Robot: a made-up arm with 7 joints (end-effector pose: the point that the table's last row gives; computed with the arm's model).
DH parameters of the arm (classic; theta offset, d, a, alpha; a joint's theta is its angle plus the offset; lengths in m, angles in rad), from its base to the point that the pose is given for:
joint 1: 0 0.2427 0 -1.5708
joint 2: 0 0 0 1.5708
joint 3: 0 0.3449 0.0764 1.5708
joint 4: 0 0 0.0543 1.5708
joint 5: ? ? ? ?
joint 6: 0 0 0.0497 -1.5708
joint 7: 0 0.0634 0 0
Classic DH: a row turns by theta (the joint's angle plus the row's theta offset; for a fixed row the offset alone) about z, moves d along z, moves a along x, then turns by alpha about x.
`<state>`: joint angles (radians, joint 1 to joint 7).
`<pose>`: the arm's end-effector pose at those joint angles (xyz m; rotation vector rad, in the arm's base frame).
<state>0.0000 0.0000 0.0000 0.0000 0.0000 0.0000 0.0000</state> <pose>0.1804 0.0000 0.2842 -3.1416 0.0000 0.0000</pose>
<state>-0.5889 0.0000 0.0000 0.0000 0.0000 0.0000 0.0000</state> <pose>0.1500 -0.1002 0.2842 -3.0064 0.9117 0.0000</pose>
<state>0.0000 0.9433 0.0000 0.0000 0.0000 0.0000 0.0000</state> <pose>0.1395 0.0000 0.1210 -2.7986 0.0000 1.4274</pose>
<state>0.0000 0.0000 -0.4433 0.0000 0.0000 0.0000 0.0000</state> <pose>0.1630 -0.0774 0.2842 -3.0647 0.6906 0.0000</pose>
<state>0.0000 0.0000 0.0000 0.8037 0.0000 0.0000 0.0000</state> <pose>0.3670 0.0000 0.4519 -2.8913 0.0000 -1.2287</pose>
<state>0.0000 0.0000 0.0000 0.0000 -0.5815 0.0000 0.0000</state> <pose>0.1722 0.0273 0.2842 -3.0097 -0.9006 0.0000</pose>
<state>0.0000 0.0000 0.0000 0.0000 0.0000 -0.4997 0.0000</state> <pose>0.2047 0.0000 0.3158 -3.0440 0.0000 -0.7768</pose>
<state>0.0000 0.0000 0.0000 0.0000 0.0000 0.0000 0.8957</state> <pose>0.1804 0.0000 0.2842 -2.8318 1.3604 0.0000</pose>
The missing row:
joint 5: 0 0.24 0 1.5708
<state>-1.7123 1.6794 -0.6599 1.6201 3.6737 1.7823 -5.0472</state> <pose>-0.3013 -0.4067 -0.0578 1.1849 0.3607 -1.2340</pose>
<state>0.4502 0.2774 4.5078 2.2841 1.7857 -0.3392 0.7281</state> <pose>0.1422 -0.2040 0.8141 0.4225 0.9320 -2.0689</pose>
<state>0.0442 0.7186 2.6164 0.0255 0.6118 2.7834 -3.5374</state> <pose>0.0298 0.0070 0.4115 0.9353 0.4353 1.3950</pose>
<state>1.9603 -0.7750 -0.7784 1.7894 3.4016 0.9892 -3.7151</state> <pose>0.3040 -0.0476 0.7734 -0.5153 0.7907 -2.1274</pose>
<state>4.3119 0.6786 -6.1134 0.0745 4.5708 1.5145 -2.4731</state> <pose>-0.0945 -0.1416 0.1813 -0.2362 -1.7878 -0.0701</pose>
